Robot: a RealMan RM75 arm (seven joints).
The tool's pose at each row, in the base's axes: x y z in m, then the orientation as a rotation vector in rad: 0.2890, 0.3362, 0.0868, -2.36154, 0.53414, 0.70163; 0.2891, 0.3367, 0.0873, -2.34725, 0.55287, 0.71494; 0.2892, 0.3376, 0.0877, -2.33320, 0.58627, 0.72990; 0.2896, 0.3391, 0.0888, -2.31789, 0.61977, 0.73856; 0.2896, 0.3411, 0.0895, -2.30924, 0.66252, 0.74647; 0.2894, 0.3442, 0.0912, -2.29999, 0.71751, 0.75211; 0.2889, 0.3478, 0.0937, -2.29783, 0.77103, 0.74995
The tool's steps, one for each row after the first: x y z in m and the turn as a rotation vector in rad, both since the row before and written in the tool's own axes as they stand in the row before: -0.0003, -0.0006, 0.0000, 0.00904, -0.00843, 0.01670; -0.0004, -0.0009, 0.0003, 0.00861, -0.00534, 0.02789; -0.0007, -0.0018, 0.0001, 0.01169, -0.00180, 0.02619; -0.0009, -0.0017, 0.0009, 0.00594, 0.00395, 0.03296; -0.0021, -0.0027, 0.0011, 0.00697, 0.00876, 0.04120; -0.0031, -0.0030, 0.0010, 0.00314, 0.01607, 0.03794
